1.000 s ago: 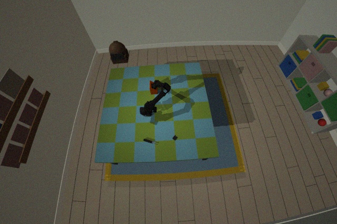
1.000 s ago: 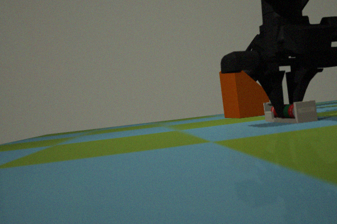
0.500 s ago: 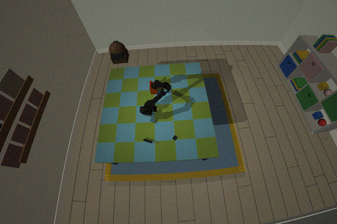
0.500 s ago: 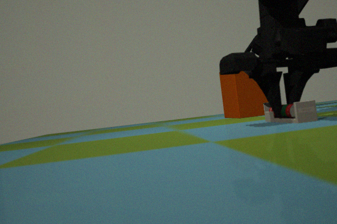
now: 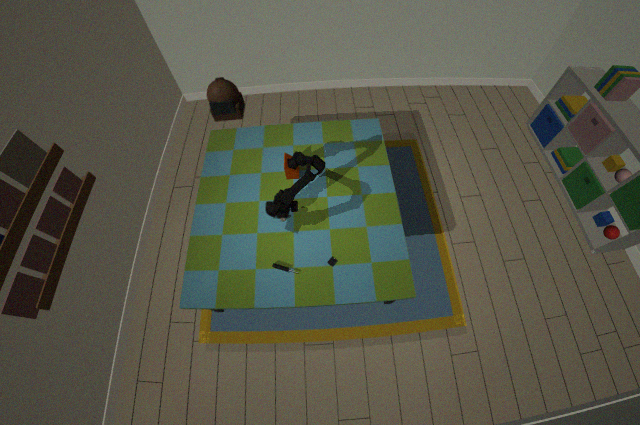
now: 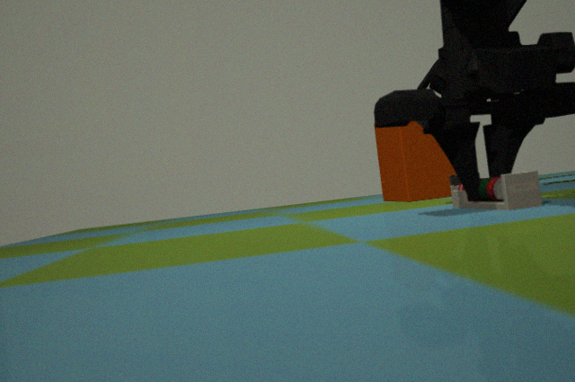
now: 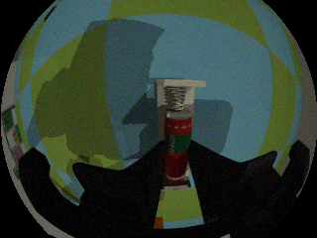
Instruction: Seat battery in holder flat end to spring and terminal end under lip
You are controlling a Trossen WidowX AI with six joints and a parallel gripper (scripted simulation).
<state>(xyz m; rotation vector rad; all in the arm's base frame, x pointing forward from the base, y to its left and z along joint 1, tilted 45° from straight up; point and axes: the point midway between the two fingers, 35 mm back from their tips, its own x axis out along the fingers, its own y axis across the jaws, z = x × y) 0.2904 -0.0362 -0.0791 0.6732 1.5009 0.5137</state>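
The battery is 1 cm above my gripper tip. Round my gripper tip: dark block: 34 cm ahead, 25 cm to the left, 1 cm below; then screwdriver: 36 cm ahead.
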